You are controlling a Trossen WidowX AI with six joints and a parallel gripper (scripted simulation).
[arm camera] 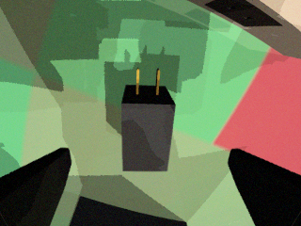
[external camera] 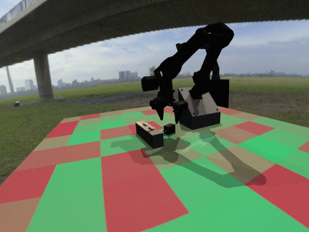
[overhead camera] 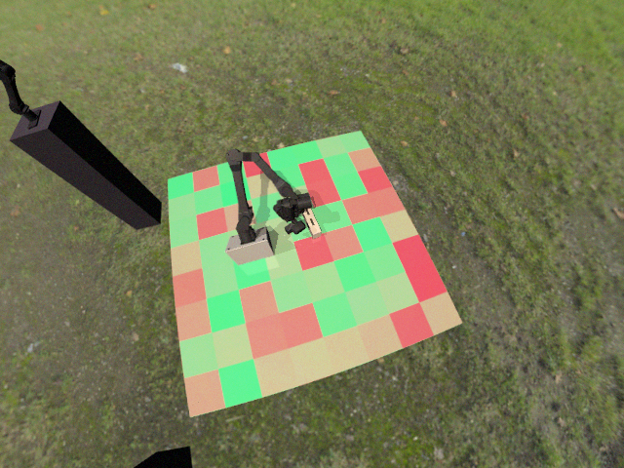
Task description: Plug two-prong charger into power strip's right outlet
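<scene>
My gripper tip is now 4 cm above the charger, 1 cm to the right of it and 1 cm short of it.
</scene>
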